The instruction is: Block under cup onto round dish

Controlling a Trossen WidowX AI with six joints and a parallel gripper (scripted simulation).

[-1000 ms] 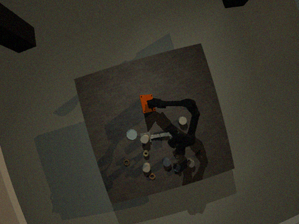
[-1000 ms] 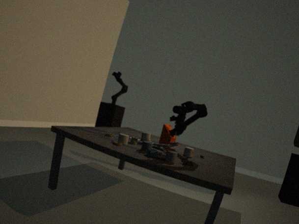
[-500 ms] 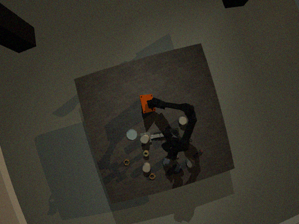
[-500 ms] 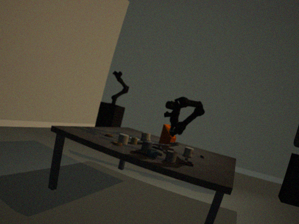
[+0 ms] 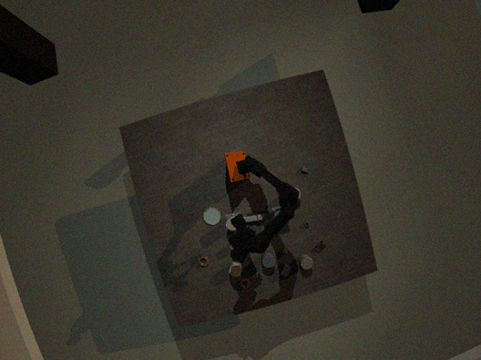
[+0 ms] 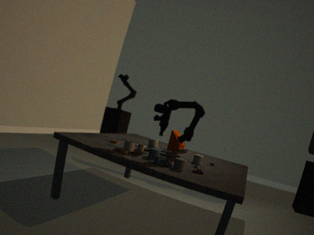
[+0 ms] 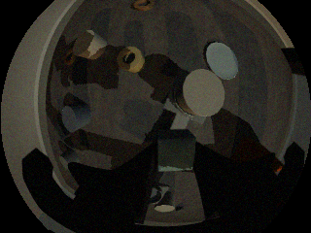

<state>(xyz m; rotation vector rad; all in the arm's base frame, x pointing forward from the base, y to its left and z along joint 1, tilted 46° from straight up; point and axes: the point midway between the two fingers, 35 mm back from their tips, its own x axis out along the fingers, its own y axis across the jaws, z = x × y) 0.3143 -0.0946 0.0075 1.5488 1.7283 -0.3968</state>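
Right now my gripper tip is 9 cm past the round pale-blue dish, 17 cm to the left of it and 15 cm above it. The rest, counted from my gripper tip: bluish block: 1 cm above; then blue cylinder: 22 cm ahead, 6 cm to the left, 11 cm below; then balance: 2 cm behind, 8 cm to the left, 12 cm below.
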